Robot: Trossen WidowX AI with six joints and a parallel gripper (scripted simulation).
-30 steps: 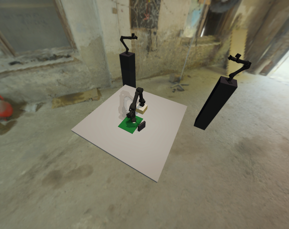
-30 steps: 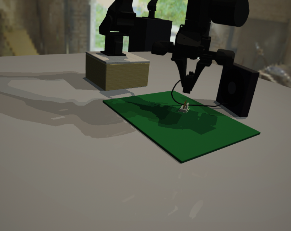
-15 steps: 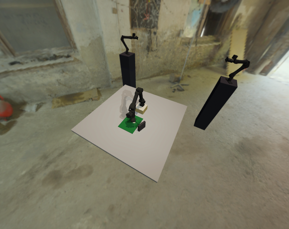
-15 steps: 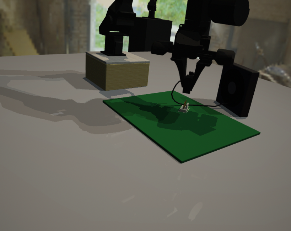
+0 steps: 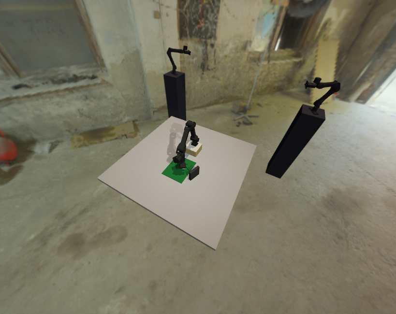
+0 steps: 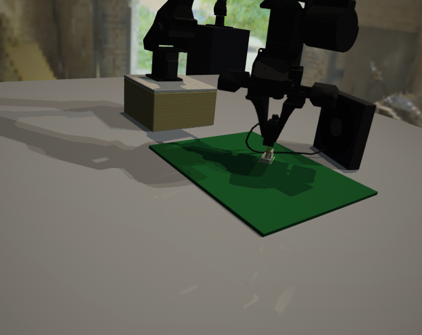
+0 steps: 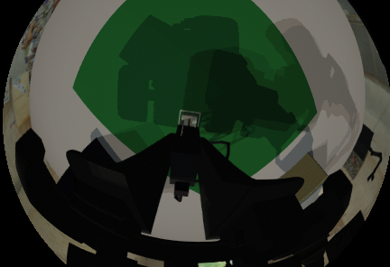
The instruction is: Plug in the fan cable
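Now: gripper tip 50 mm above the four-pin header, 10 mm to the right of it and 10 mm past it. Round my gripper tip: green board 60 mm below, 30 mm to the right, 10 mm ahead; then black fan plug 10 mm to the left, 10 mm behind, 10 mm above; then black fan 140 mm to the left, 30 mm ahead, 10 mm above.
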